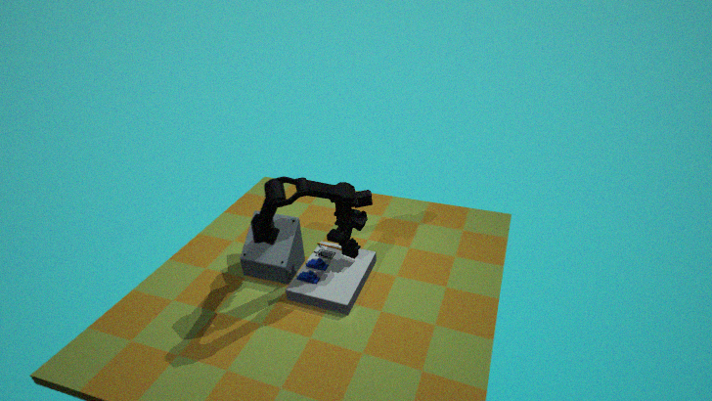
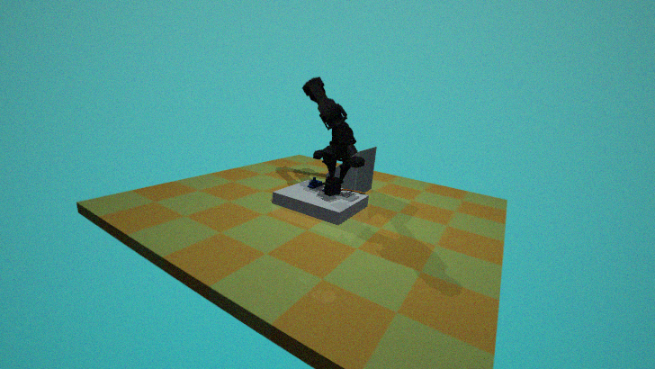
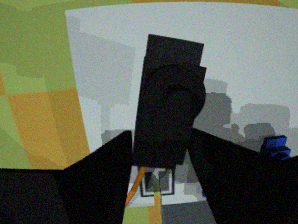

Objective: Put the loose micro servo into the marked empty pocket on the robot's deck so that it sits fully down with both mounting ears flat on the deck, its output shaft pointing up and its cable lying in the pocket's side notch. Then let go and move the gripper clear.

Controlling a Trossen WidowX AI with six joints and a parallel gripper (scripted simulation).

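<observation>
My gripper tip is now 2 cm short of the grey deck, 7 cm to the left of it and 10 cm above it.
</observation>
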